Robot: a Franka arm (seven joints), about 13 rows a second.
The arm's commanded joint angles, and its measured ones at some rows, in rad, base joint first. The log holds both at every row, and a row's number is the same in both.
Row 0, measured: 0.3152 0.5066 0.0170 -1.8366 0.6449 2.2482 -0.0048
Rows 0 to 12, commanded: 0.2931 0.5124 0.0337 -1.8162 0.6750 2.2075 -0.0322; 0.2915 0.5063 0.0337 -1.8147 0.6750 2.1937 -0.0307; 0.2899 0.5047 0.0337 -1.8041 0.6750 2.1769 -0.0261; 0.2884 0.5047 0.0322 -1.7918 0.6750 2.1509 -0.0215; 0.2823 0.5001 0.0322 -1.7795 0.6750 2.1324 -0.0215; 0.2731 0.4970 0.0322 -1.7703 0.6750 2.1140 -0.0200; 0.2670 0.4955 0.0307 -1.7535 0.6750 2.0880 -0.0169; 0.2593 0.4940 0.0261 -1.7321 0.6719 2.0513 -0.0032; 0.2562 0.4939 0.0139 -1.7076 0.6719 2.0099 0.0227; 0.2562 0.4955 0.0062 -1.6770 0.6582 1.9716 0.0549; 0.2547 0.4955 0.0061 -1.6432 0.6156 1.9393 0.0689; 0.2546 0.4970 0.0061 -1.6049 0.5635 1.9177 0.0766; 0.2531 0.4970 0.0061 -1.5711 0.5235 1.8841 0.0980
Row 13, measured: 0.2621 0.5005 -0.0013 -1.6407 0.5945 1.9465 0.0450
